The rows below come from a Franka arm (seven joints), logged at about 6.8 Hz.
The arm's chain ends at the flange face. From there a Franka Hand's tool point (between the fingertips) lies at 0.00 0.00 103.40 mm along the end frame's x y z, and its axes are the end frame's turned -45 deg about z.
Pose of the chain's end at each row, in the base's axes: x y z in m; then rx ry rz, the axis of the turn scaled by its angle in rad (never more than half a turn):
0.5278, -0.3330, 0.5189, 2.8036, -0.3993, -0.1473
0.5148, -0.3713, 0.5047, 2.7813, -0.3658, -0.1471
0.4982, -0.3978, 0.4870, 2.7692, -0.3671, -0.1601
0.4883, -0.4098, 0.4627, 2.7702, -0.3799, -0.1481
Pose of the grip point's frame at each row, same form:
0.5130, -0.3623, 0.4208, 2.7918, 0.7165, -0.3088
0.5000, -0.4033, 0.4075, 2.7590, 0.7397, -0.3221
0.4823, -0.4308, 0.3903, 2.7514, 0.7346, -0.3402
0.4731, -0.4426, 0.3658, 2.7547, 0.7222, -0.3276

